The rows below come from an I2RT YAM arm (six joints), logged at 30 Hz.
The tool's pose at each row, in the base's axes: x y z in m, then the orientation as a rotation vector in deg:
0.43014 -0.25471 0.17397 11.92 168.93 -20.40
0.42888 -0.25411 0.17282 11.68 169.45 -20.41
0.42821 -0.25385 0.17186 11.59 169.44 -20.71
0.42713 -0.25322 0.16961 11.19 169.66 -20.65
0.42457 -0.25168 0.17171 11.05 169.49 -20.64
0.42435 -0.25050 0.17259 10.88 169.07 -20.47
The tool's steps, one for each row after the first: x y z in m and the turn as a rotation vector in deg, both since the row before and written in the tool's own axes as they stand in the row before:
0.00151 0.00064 0.00077 -0.01 0.48 -0.24
0.00085 0.00036 0.00077 0.20 0.00 -0.08
0.00151 0.00095 0.00185 -0.07 0.15 -0.29
0.00233 0.00063 -0.00274 -0.01 -0.19 -0.06
0.00020 0.00090 -0.00117 -0.11 -0.45 -0.03

